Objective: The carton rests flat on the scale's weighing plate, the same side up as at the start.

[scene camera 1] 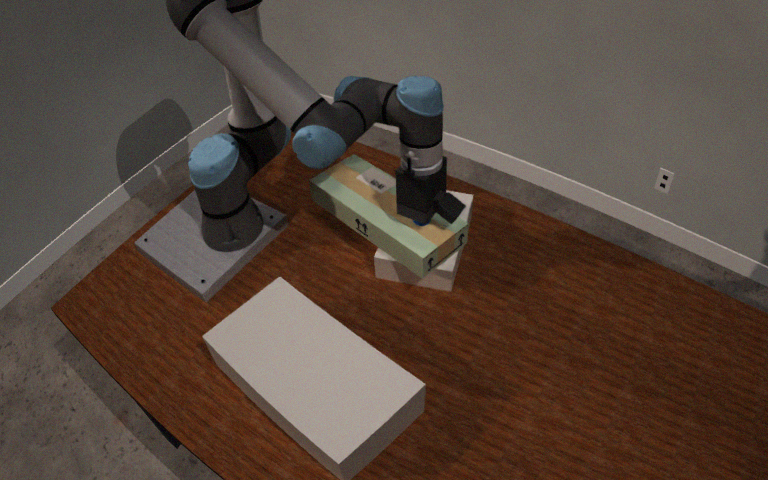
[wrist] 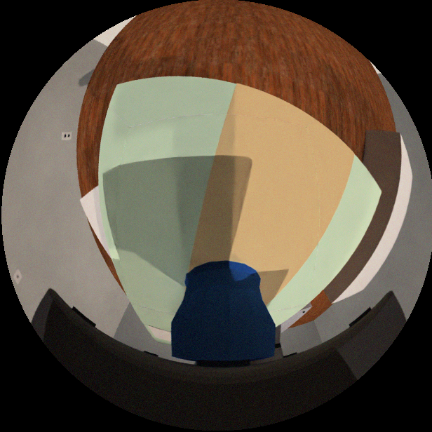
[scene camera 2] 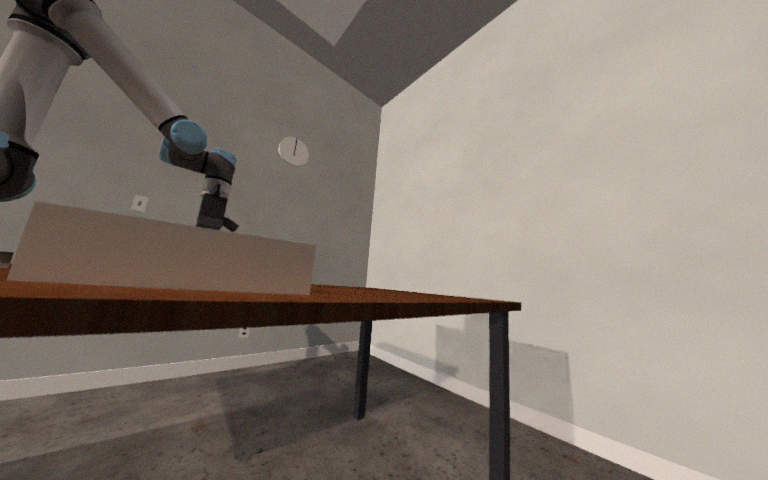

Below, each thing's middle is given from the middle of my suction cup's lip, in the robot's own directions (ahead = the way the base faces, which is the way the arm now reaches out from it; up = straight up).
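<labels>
Relative to the carton (scene camera 1: 362,196), my suction cup is 90 mm past it, 20 mm to the right of it and 40 mm above it. Measured from my suction cup: white block (scene camera 1: 343,401), 370 mm to the right, 20 mm behind, 100 mm below; scale (scene camera 1: 386,267), 20 mm behind, 60 mm to the left, 110 mm below.
</labels>
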